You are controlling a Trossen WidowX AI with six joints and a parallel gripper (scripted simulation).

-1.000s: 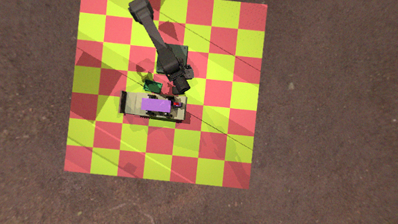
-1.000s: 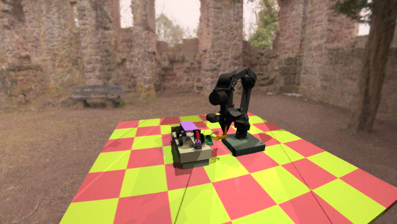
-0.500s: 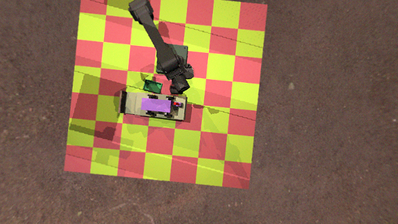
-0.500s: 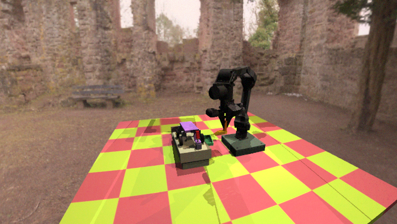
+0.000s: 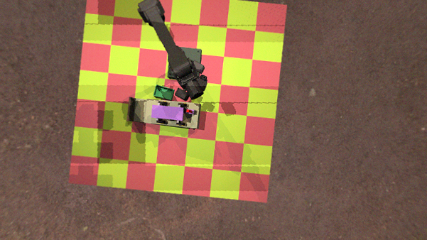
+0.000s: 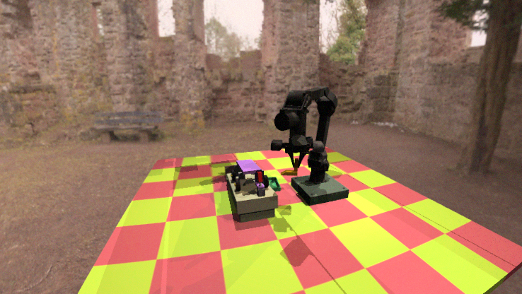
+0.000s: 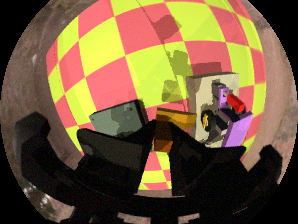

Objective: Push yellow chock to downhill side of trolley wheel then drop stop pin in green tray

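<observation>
My gripper tip is now 2 cm short of the yellow chock, 1 cm to the left of it and 1 cm above it. Also, from my gripper tip: red-headed stop pin 14 cm ahead, 2 cm to the right, 4 cm below; trolley 14 cm ahead, 14 cm to the right, 6 cm below; green tray 1 cm behind, 21 cm to the right, 18 cm below.
</observation>
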